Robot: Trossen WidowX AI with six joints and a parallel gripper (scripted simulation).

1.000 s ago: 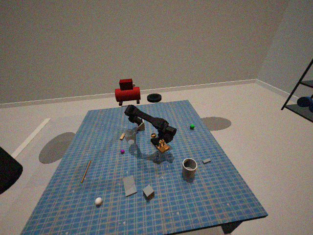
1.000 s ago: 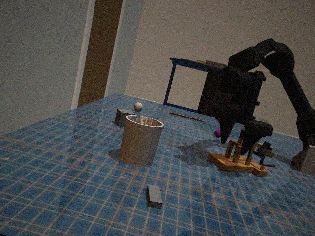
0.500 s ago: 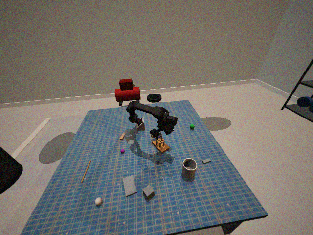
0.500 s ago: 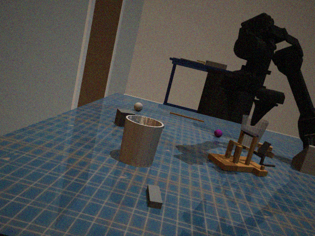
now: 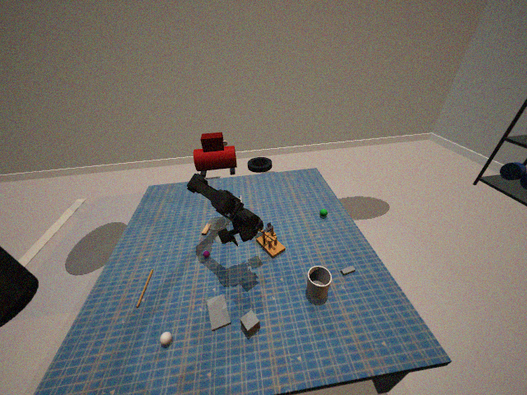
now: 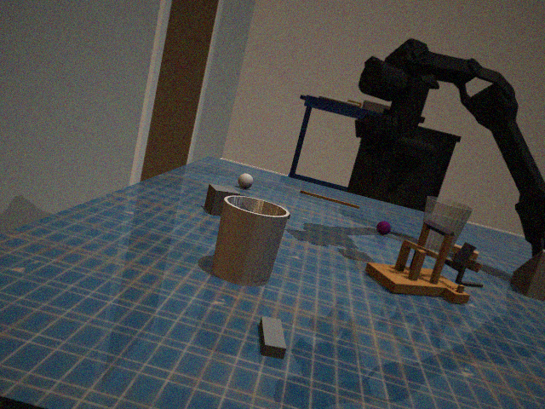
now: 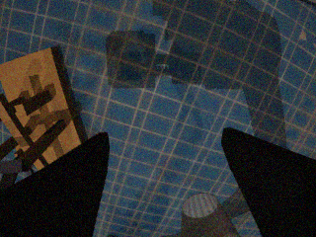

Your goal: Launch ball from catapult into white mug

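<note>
My gripper tip is now 190 mm to the left of the purple ball, 110 mm above it and 70 mm past it. The rest, counted from my gripper tip: clear glass (170 mm behind, 110 mm to the right, 100 mm below); then flat grey plate (210 mm ahead, 140 mm to the right, 120 mm below); then wooden catapult (120 mm to the left, 100 mm behind, 70 mm below).
</note>
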